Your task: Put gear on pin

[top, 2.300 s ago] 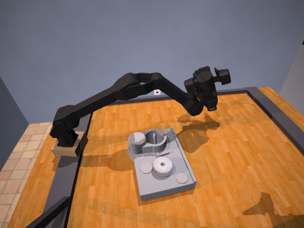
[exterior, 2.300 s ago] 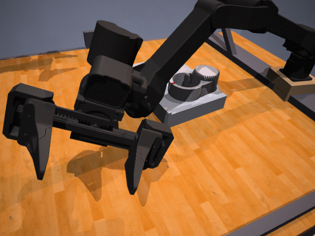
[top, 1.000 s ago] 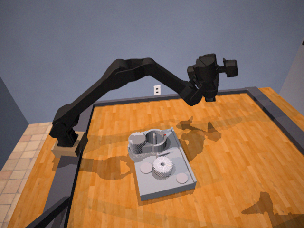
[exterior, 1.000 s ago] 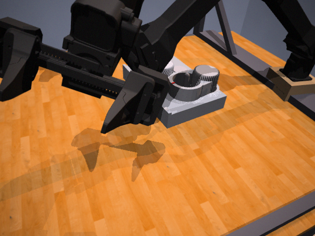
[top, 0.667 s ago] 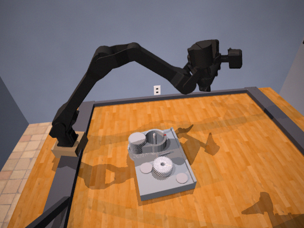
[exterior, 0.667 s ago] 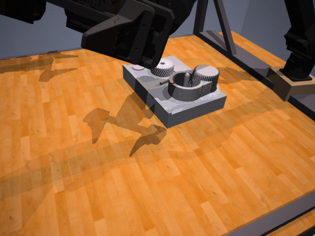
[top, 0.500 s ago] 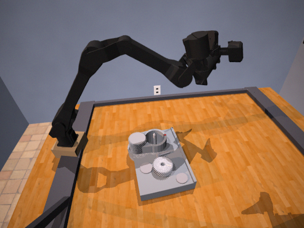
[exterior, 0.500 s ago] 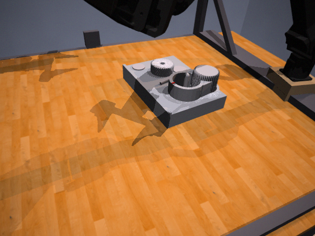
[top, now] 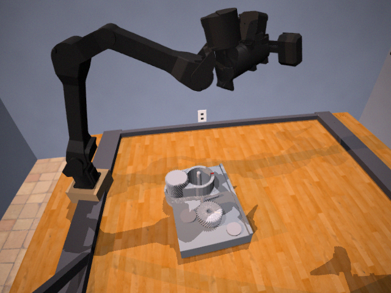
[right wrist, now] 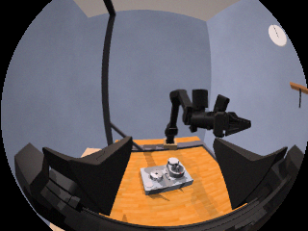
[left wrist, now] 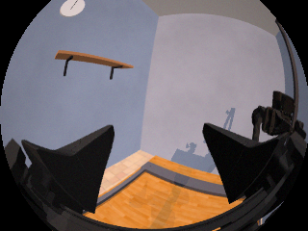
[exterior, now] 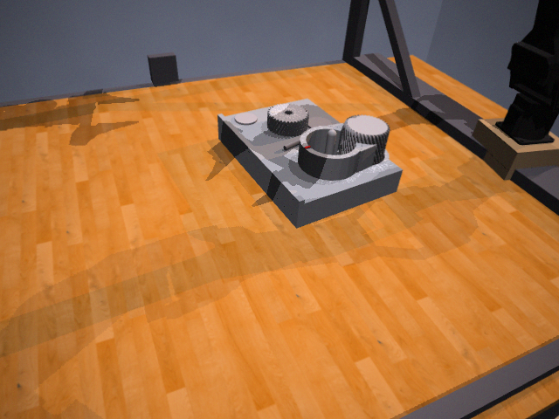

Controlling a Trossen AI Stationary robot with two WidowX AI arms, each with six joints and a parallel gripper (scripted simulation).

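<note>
Now: left hand 330 mm above the loose gear, 260 mm past it and 130 mm to the right of it.
</note>
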